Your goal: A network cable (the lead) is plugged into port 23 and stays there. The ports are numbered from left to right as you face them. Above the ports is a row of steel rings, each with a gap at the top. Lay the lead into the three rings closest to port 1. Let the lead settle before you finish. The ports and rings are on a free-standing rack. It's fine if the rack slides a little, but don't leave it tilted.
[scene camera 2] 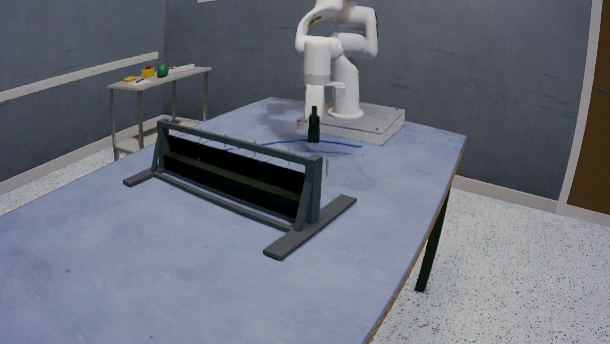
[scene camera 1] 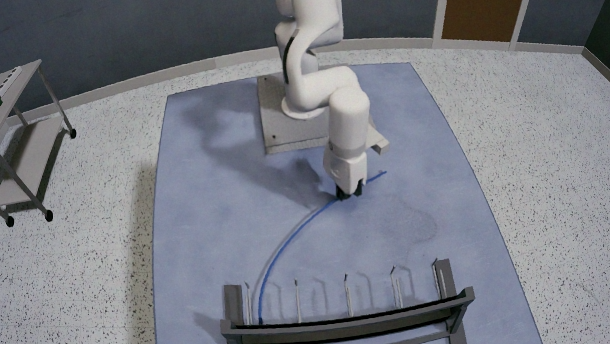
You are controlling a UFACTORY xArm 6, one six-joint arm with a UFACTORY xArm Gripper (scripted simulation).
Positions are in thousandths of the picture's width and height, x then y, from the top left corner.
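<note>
There's a rack (scene camera 2: 468, 562) that I can see here.
</note>
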